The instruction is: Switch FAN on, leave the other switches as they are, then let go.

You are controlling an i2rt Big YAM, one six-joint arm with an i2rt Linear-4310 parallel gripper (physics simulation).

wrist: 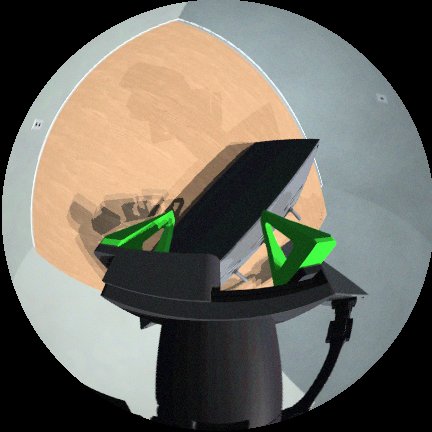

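Pixels of known places: gripper, between the fingertips: [217,214]; arm's base, origin of its link: [343,301].
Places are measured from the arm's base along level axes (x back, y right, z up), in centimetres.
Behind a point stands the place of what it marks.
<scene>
A dark box, the switch panel [240,185] {y -14.6, x -56.3, z -31.9 cm}, stands tilted in the middle of the wrist view, its light grey face turned to the right and seen nearly edge-on. One thin metal switch lever [294,213] {y -2.2, x -39.2, z -30.8 cm} sticks out of that face above the right finger, and another lever [240,275] {y -25.2, x -34.1, z -30.7 cm} sticks out lower down, near the gripper body. The right finger hides part of the face between them. No labels are readable, so I cannot tell which switch is FAN. My gripper [217,214] {y -22.4, x -59.6, z -23.6 cm} is open, with green fingertips wide apart. The panel shows between them, with the right fingertip over the edge of its face.
A wooden table top [100,150] {y -33.3, x -78.1, z -42.2 cm} with a pale edge lies behind and below the panel, with shadows of the arm and panel on it. Grey walls rise beyond it. A black cable [320,380] runs beside the arm at the lower right.
</scene>
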